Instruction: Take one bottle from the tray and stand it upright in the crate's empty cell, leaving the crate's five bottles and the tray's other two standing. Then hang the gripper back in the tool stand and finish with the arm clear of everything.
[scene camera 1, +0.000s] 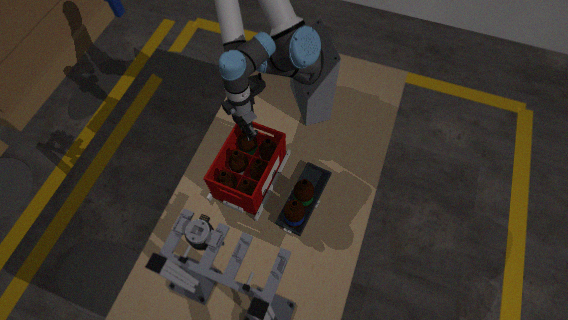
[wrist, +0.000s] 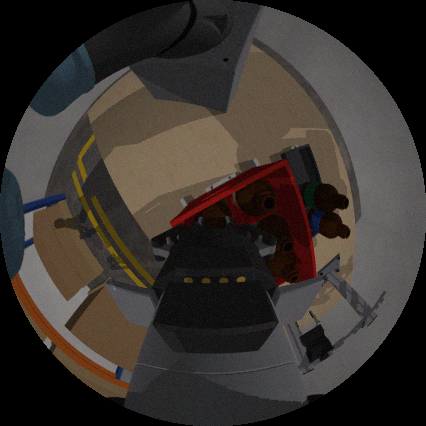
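Places are measured from the arm's base along level axes (x ahead, y left, z up), in metres.
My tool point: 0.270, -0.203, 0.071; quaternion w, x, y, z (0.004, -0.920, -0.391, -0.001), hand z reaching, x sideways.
For each thing: its top centre in the pictures, then the offset to it from my tool point, as dx, dy, dz. "*": a spot on its surface instead.
- brown bottle with a green label, middle of its top: (wrist: 213, 233) (scene camera 1: 245, 131) +0.004, -0.003, -0.154
- red crate, middle of its top: (wrist: 267, 264) (scene camera 1: 245, 155) +0.104, +0.020, -0.147
- dark tray, surface spot: (wrist: 300, 162) (scene camera 1: 315, 179) * +0.083, +0.275, -0.317
- standing green-labelled bottle, middle of its top: (wrist: 345, 202) (scene camera 1: 304, 182) +0.172, +0.236, -0.162
- standing blue-labelled bottle, middle of its top: (wrist: 347, 233) (scene camera 1: 294, 203) +0.252, +0.212, -0.162
- round grey tool part, surface spot: (scene camera 1: 198, 232) * +0.440, -0.024, +0.026
My gripper (scene camera 1: 251, 136) (wrist: 215, 221) is shut on the upper part of a brown bottle with a green label (scene camera 1: 247, 144) (wrist: 215, 210). That bottle is upright in the back left cell of the red crate (scene camera 1: 233, 199) (wrist: 230, 191); its base is hidden. Other brown bottles (scene camera 1: 237, 161) (wrist: 255, 197) stand in the crate's other cells. The dark tray (scene camera 1: 318, 176) (wrist: 300, 162), right of the crate in the scene view, holds a standing green-labelled bottle (scene camera 1: 303, 190) (wrist: 327, 196) and a standing blue-labelled bottle (scene camera 1: 294, 212) (wrist: 330, 224).
The tool stand (scene camera 1: 238, 255) (wrist: 350, 295) is in front of the crate in the scene view. A round grey tool part (scene camera 1: 198, 232) hangs in its left bay. The arm's grey pedestal (scene camera 1: 318, 100) (wrist: 195, 85) stands behind the crate. Cardboard boxes (wrist: 65, 250) show at left.
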